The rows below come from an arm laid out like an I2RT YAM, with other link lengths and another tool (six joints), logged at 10 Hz.
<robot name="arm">
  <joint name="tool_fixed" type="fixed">
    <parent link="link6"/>
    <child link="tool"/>
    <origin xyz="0.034 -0.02 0.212" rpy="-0.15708 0 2.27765"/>
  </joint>
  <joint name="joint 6" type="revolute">
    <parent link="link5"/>
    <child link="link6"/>
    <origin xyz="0.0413 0 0.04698" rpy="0 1.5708 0"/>
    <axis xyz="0 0 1"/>
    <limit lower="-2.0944" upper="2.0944"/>
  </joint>
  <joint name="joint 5" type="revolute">
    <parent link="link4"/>
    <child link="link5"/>
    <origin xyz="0.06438 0.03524 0.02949" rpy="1.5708 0 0"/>
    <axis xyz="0 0 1"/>
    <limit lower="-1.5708" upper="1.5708"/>
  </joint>
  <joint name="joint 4" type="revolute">
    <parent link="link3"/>
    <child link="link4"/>
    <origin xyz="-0.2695 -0.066 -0.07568" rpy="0 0 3.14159"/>
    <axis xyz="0 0 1"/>
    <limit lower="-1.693" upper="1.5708"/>
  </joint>
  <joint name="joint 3" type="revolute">
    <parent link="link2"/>
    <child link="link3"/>
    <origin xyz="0 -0.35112 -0.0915" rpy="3.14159 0 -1.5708"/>
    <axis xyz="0 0 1"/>
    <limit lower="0" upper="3.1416"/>
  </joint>
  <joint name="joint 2" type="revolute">
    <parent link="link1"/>
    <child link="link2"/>
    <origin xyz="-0.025 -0.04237 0.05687" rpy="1.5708 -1.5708 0"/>
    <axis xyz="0 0 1"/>
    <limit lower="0" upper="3.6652"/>
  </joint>
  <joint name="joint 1" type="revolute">
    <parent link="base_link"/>
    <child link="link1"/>
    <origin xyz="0 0 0.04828" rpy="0 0 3.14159"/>
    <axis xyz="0 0 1"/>
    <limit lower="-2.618" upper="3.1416"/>
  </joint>
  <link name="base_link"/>
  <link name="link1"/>
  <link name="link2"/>
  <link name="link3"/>
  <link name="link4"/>
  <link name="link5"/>
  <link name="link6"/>
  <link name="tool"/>
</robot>
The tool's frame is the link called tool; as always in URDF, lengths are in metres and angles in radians.
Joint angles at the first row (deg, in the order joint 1, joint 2, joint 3, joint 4, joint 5, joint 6):
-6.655, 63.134, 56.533, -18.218, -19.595, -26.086
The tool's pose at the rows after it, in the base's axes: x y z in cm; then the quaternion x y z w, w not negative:
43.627, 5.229, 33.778, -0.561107, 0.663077, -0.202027, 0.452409
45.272, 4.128, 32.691, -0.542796, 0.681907, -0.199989, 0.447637
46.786, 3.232, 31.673, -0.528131, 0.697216, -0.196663, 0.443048
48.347, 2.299, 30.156, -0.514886, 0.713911, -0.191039, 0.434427
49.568, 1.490, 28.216, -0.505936, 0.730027, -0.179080, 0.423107
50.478, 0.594, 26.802, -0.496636, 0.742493, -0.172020, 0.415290
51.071, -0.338, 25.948, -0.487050, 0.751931, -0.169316, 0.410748
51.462, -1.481, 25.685, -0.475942, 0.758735, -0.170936, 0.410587
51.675, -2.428, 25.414, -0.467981, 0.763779, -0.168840, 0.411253
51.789, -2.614, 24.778, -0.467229, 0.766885, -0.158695, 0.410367
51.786, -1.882, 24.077, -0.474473, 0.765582, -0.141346, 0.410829
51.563, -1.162, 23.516, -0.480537, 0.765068, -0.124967, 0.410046
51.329, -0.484, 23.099, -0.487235, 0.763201, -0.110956, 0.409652
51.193, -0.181, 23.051, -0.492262, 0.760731, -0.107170, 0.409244
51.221, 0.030, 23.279, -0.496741, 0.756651, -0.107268, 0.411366
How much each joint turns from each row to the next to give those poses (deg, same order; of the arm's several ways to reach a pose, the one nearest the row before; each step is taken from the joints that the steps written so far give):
-0.001, 1.420, -0.808, 3.518, 2.426, 2.076
-0.065, 2.515, -0.372, 2.297, 1.880, 2.120
-0.088, 2.557, 0.000, 1.858, 1.377, 1.727
-0.152, 2.993, 0.021, 1.638, 1.312, 1.530
-0.547, 2.973, 0.000, 0.853, 0.327, 1.115
-0.744, 2.252, 0.001, 0.851, 0.197, 0.852
-0.829, 1.441, -0.001, 0.700, 0.175, 0.678
-1.202, 0.788, 0.000, 0.788, -0.065, 0.547
-1.333, 0.656, 0.002, 0.458, -0.743, 0.327
-0.745, 0.830, -0.002, -0.066, -1.225, 0.153
-0.065, 0.786, 0.001, -0.415, -1.858, -0.044
0.022, 0.372, -0.002, -0.873, -1.552, 0.000
0.000, 0.285, 0.024, -0.788, -1.486, -0.218
0.000, 0.000, 0.109, -0.459, -0.612, -0.459
-0.001, -0.001, 0.218, -0.022, -0.481, -0.460

